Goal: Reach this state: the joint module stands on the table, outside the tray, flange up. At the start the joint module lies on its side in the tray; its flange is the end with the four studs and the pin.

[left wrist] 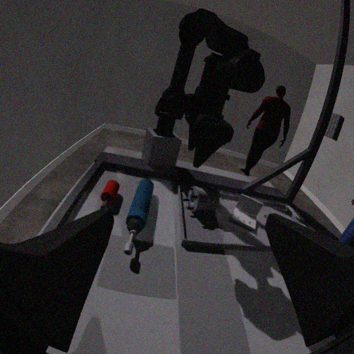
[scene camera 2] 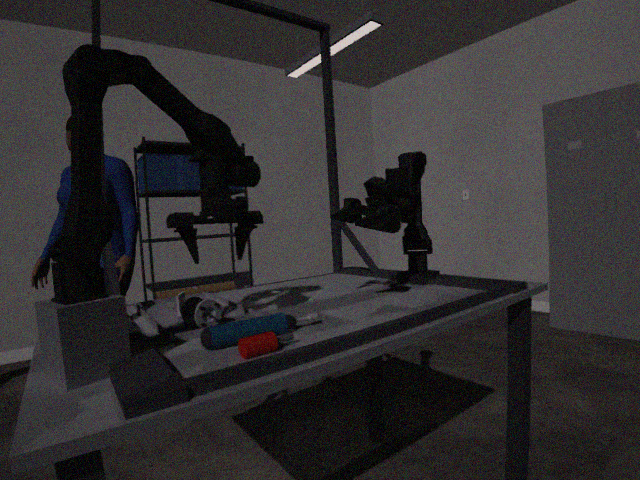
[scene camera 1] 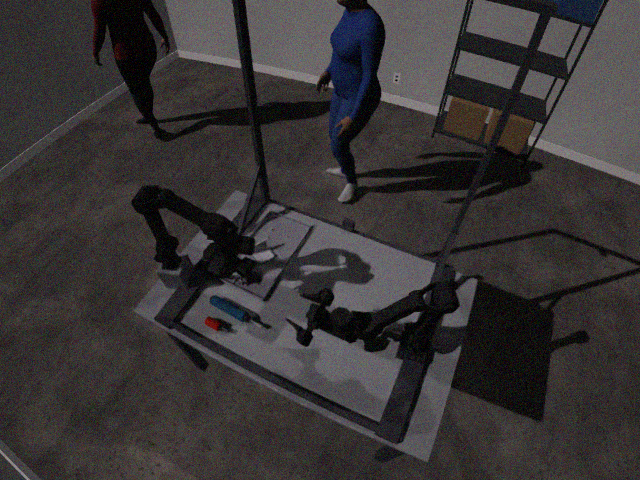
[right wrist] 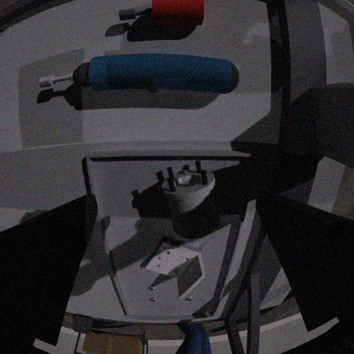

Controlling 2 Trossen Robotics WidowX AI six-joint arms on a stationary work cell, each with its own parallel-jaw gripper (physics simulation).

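Frame: origin at the left arm's base, x ahead, y up, z right, level; metres.
Where they show: left gripper, fingertip midpoint: [scene camera 2: 343, 220] [scene camera 1: 293, 306]; right gripper, fingertip midpoint: [scene camera 2: 219, 261] [scene camera 1: 232, 272]; left arm's base, link origin: [scene camera 2: 418, 271] [scene camera 1: 413, 346]; right arm's base, link origin: [scene camera 2: 79, 299] [scene camera 1: 171, 263].
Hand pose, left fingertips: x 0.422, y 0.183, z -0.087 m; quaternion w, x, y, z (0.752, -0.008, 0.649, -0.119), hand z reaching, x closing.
Things, the pixels of their centre, and the offset from my left fingertips.
- joint module, body centre: [scene camera 2: 203, 313] [scene camera 1: 241, 274] dx +0.300, dy -0.181, dz +0.138 m
- blue-handled tool, body centre: [scene camera 2: 263, 327] [scene camera 1: 235, 312] dx +0.244, dy -0.196, dz -0.016 m
- shorter red-handled tool, body centre: [scene camera 2: 268, 342] [scene camera 1: 217, 325] dx +0.283, dy -0.199, dz -0.091 m
The joint module [scene camera 2: 209, 311] [left wrist: 204, 199] [right wrist: 190, 199] is a pale, short cylinder with dark studs on its flange. It lies on its side inside the tray [left wrist: 215, 246] [right wrist: 170, 158], flange toward the blue-handled tool. In scene camera 1 the right arm mostly hides it. My right gripper [scene camera 2: 218, 260] [right wrist: 177, 201] is open and points down above the module, with nothing between its fingers. My left gripper [scene camera 1: 293, 305] [left wrist: 193, 219] is open and empty, held above the table to the right of the tray in scene camera 1.
A blue-handled tool [scene camera 1: 229, 307] [scene camera 2: 248, 329] [left wrist: 141, 200] [right wrist: 160, 72] and a shorter red-handled tool [scene camera 1: 212, 323] [scene camera 2: 258, 345] [left wrist: 110, 190] [right wrist: 178, 12] lie beside the tray. A pale angled bracket [left wrist: 246, 214] [right wrist: 175, 260] is in the tray. Dark frame posts rise at the table's edge.
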